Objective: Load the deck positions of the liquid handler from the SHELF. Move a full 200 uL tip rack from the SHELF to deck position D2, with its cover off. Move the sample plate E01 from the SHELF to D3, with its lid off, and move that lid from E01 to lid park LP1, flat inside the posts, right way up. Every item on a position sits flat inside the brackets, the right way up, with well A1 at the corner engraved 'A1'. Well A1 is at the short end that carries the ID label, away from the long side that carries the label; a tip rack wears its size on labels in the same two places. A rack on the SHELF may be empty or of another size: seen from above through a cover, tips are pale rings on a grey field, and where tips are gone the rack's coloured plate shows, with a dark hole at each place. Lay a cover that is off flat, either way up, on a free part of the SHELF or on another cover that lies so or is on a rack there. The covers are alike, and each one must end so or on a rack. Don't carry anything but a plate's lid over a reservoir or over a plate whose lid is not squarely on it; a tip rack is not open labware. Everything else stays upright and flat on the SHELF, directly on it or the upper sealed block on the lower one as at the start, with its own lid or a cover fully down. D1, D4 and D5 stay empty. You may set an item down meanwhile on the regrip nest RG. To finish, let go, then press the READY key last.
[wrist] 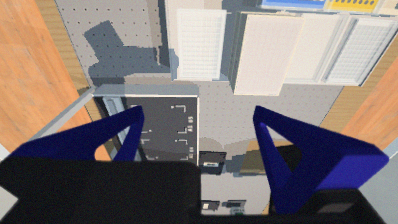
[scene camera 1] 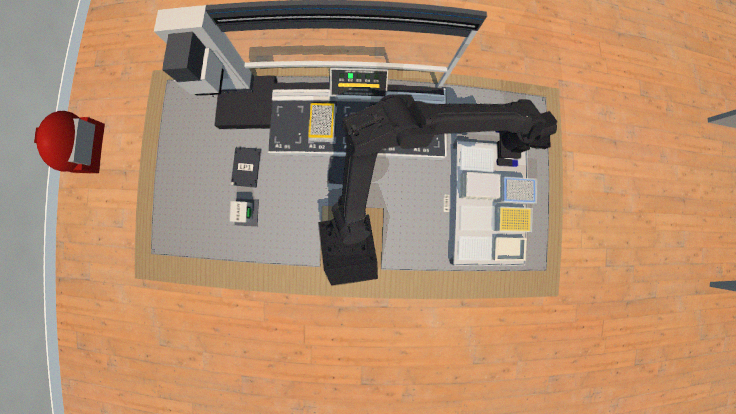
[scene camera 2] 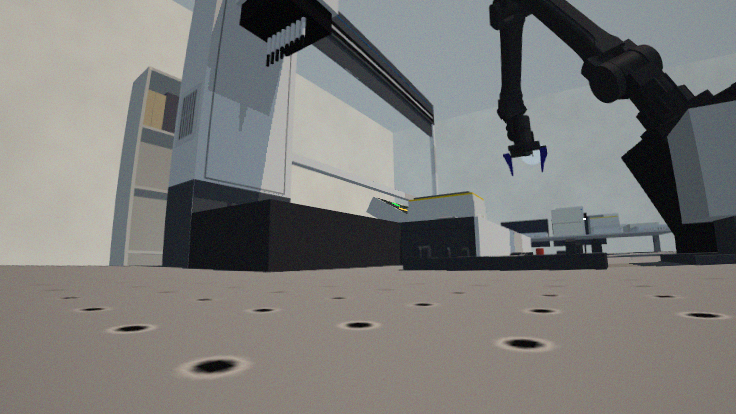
Scene:
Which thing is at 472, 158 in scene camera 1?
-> A clear plate lid.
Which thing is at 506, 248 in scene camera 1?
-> A cream reservoir.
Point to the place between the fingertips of the gripper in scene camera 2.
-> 527, 173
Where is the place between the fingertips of the gripper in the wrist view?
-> At 198, 111

